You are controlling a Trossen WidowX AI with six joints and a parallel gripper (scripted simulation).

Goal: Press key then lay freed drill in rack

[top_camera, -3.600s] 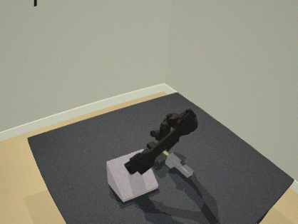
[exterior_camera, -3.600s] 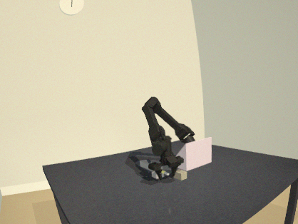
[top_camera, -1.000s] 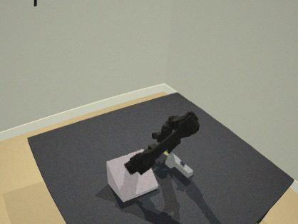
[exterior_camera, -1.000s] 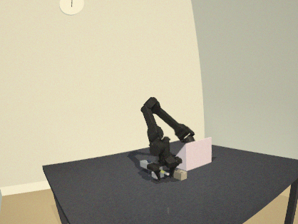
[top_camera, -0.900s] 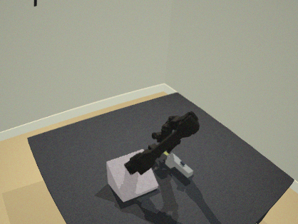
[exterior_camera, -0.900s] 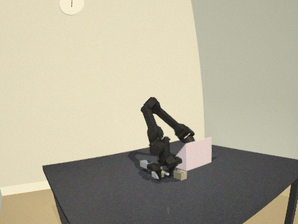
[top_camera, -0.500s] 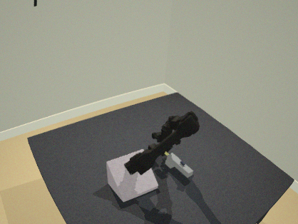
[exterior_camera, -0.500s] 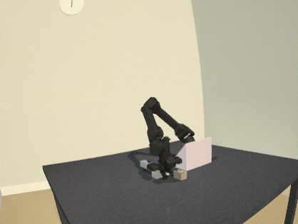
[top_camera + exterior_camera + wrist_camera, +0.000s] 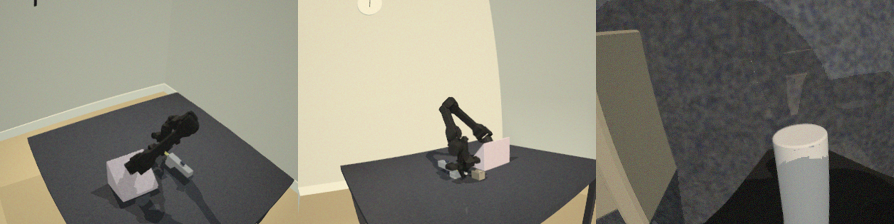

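The drill lies 4 cm to the right of my gripper tip and 3 cm above it. The rest, counted from my gripper tip: white block: 2 cm behind, 14 cm to the right, 3 cm above; rack: 7 cm behind, 4 cm to the left; key: 2 cm behind, 16 cm to the right, 4 cm above.
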